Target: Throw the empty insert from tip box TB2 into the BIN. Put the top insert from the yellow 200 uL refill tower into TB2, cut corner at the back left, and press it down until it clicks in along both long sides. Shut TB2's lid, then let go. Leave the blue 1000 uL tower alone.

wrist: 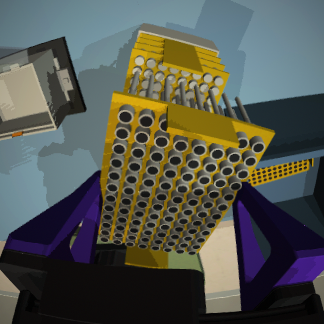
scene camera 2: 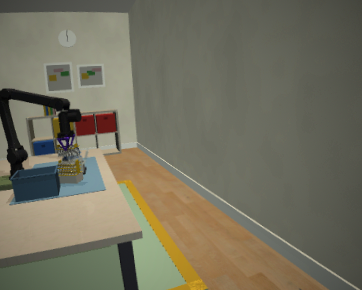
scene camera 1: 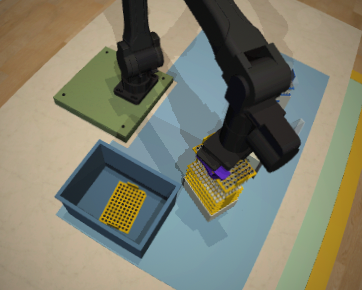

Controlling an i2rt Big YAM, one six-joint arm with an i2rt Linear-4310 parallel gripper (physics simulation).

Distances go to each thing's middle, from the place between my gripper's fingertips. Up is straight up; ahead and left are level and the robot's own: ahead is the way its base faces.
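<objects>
Yellow insert full of tips (scene camera 1: 242, 171): 10 mm below my hand. Blue bin (scene camera 1: 102, 154), from my hand: 140 mm to the right, 170 mm behind, 130 mm below. Bin floor (scene camera 1: 95, 200), from my hand: 140 mm to the right, 170 mm behind, 190 mm below. Empty yellow insert (scene camera 1: 121, 211), from my hand: 130 mm to the right, 170 mm behind, 180 mm below.
</objects>
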